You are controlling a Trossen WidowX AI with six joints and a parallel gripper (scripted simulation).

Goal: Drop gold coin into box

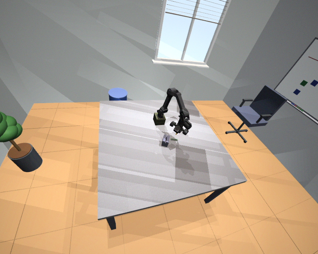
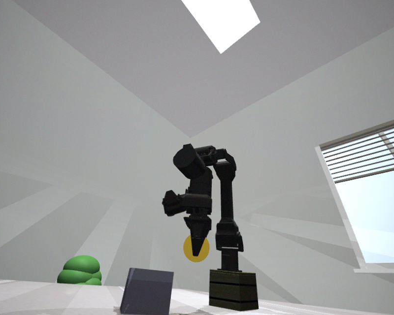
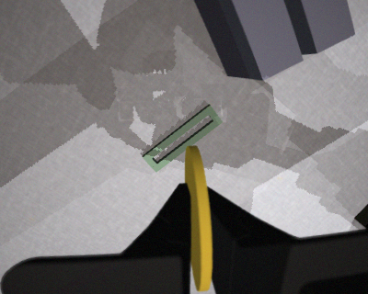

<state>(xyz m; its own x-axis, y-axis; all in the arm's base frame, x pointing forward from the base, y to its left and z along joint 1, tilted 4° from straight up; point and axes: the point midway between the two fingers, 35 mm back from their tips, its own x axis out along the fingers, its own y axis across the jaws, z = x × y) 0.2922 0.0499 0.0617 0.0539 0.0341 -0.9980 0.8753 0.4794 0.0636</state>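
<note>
The gold coin is 20 mm above my gripper tip.
</note>
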